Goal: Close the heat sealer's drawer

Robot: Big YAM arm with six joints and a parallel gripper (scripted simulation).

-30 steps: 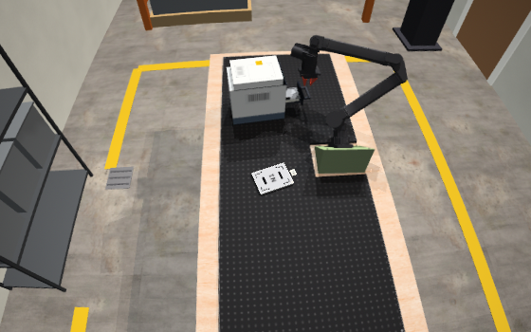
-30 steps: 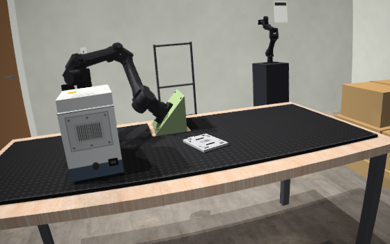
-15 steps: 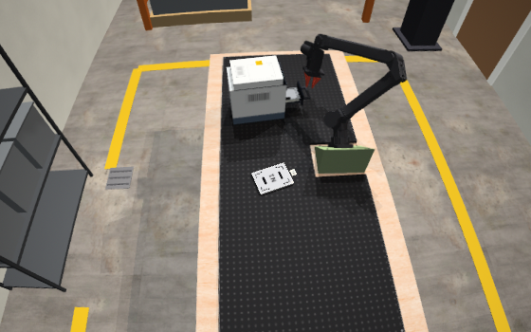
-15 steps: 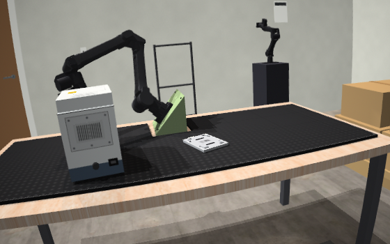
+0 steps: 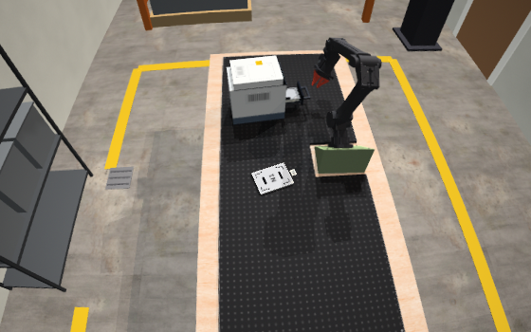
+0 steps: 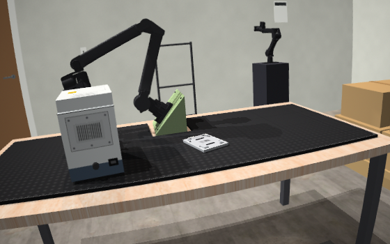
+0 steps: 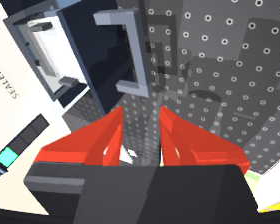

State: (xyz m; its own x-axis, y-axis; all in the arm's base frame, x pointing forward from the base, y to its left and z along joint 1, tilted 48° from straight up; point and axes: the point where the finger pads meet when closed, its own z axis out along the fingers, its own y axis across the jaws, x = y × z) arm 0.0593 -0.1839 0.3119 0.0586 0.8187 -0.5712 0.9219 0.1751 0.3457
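Now: the dark sealer drawer 140 mm ahead of my hand, 10 mm to the right of it and 70 mm below it. The rest, counted from my hand: white tag 190 mm ahead, 420 mm to the left, 150 mm below.
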